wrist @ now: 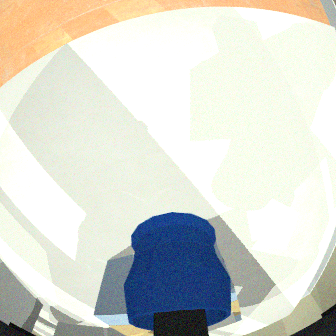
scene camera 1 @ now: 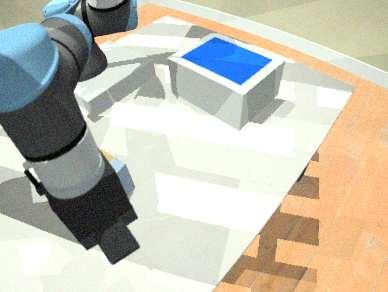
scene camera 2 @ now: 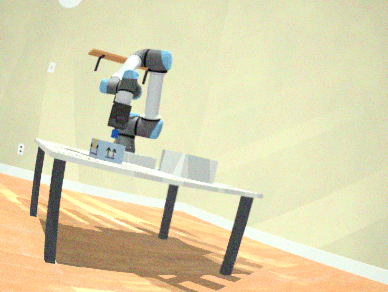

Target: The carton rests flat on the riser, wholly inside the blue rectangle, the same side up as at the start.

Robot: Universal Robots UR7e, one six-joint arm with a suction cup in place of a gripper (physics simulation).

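Pixels of known places: end effector, tool point: (wrist: 173, 244) (scene camera 2: 114, 137); arm's base, origin of the base link: (scene camera 1: 85, 68).
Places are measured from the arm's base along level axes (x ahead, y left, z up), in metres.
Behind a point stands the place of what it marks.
The light-blue carton (scene camera 1: 122, 175) {x 0.462, y -0.089, z 0.010 m} (scene camera 2: 106, 151) {x 0.489, y -0.167, z -0.016 m} (wrist: 112, 290) {x 0.463, y -0.092, z -0.003 m} stands on the table, with tape and black up-arrows showing in scene camera 2. In scene camera 1 the wrist covers most of it. My gripper, a dark-blue suction cup (scene camera 2: 115, 134) (wrist: 173, 230), is open and holds nothing; it appears a little above the carton's top level. In the wrist view it hides much of the carton, and its tip lies past the edge of the carton's top. The grey-white riser (scene camera 1: 210, 97) {x 0.383, y 0.205, z 0.001 m} (scene camera 2: 187, 167) {x 0.473, y 0.250, z -0.003 m} stands apart, with the blue rectangle (scene camera 1: 225, 60) {x 0.345, y 0.288, z 0.061 m} on its top.
A low grey-white slab (scene camera 1: 120, 89) {x 0.151, y 0.051, z -0.028 m} (scene camera 2: 142, 160) {x 0.141, y 0.101, z -0.026 m} lies on the table (scene camera 1: 200, 165) {x 0.500, y 0.078, z -0.059 m} (scene camera 2: 237, 191) {x 0.617, y 0.473, z -0.065 m} between the arm's base and the riser. The riser stands taller than the slab. A wooden wall shelf (scene camera 2: 102, 55) shows behind the arm in scene camera 2.
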